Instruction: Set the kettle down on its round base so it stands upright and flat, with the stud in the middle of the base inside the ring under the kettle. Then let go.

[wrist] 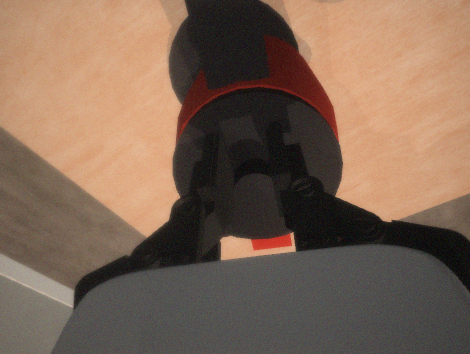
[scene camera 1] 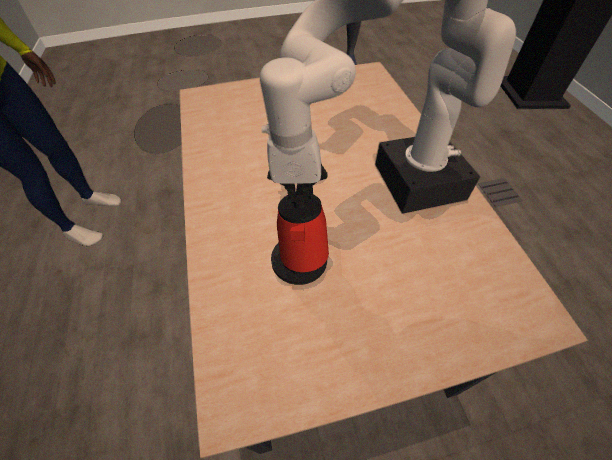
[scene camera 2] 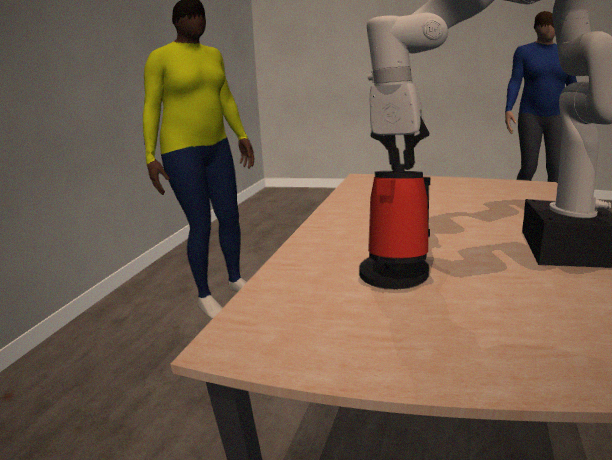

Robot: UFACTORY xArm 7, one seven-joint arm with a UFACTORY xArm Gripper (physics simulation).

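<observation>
The red kettle [scene camera 1: 303, 245] [scene camera 2: 398, 220] [wrist: 312, 85] with a black lid looks upright. My gripper [scene camera 1: 301, 199] [scene camera 2: 401, 167] [wrist: 248, 150] is above the lid, shut on the kettle's dark top knob. The round black base [scene camera 1: 276, 260] [scene camera 2: 367, 275] [wrist: 183, 65] lies flat on the table below the kettle. In scene camera 2, the kettle's underside appears a little above the base, with a narrow dark gap. In both scene views the kettle sits slightly right of the base's middle. The kettle hides the stud and the ring, so their alignment cannot be seen.
The wooden table [scene camera 1: 380, 320] [scene camera 2: 350, 330] bears the black mounting block [scene camera 1: 440, 187] [scene camera 2: 570, 240] of the arm, to the right of the kettle. A person in a yellow top [scene camera 2: 190, 95] stands beyond the table's left side, and a person in blue [scene camera 2: 540, 80] stands behind the table.
</observation>
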